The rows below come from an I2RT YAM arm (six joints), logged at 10 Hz.
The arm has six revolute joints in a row. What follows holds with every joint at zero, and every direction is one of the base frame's.
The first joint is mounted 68 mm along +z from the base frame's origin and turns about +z.
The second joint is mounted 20 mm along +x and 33.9 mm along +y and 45.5 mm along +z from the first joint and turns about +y.
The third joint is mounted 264 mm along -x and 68.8 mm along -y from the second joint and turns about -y.
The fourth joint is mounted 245 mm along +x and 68.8 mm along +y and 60 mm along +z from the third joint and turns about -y.
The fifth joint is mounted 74 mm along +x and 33.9 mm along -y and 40.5 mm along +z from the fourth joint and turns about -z.
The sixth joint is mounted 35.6 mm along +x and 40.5 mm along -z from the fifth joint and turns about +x.
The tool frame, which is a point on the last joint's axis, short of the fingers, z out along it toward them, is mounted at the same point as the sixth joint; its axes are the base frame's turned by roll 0, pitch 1.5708 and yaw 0 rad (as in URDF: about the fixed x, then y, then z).
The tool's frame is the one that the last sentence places.
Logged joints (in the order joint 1, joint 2, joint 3, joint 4, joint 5, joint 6), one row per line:
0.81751 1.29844 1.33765 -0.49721 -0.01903 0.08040
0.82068 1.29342 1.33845 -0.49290 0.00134 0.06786
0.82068 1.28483 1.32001 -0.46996 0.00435 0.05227
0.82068 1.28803 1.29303 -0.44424 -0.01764 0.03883
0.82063 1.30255 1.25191 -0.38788 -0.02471 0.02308
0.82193 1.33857 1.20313 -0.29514 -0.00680 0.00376
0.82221 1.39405 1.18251 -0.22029 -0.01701 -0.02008
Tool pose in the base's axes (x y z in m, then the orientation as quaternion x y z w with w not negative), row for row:
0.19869 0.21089 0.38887 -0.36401 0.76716 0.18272 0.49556
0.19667 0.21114 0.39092 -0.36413 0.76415 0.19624 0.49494
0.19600 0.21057 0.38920 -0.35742 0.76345 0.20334 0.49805
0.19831 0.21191 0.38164 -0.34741 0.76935 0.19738 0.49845
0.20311 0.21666 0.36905 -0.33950 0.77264 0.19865 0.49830
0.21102 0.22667 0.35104 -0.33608 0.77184 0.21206 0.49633
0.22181 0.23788 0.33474 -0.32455 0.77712 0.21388 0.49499
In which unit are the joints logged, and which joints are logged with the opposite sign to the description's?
The joints are logged in radians. Opposite sign: joint 5, joint 6.
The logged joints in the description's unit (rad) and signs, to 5 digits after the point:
0.81751 1.29844 1.33765 -0.49721 0.01903 -0.08040
0.82068 1.29342 1.33845 -0.49290 -0.00134 -0.06786
0.82068 1.28483 1.32001 -0.46996 -0.00435 -0.05227
0.82068 1.28803 1.29303 -0.44424 0.01764 -0.03883
0.82063 1.30255 1.25191 -0.38788 0.02471 -0.02308
0.82193 1.33857 1.20313 -0.29514 0.00680 -0.00376
0.82221 1.39405 1.18251 -0.22029 0.01701 0.02008

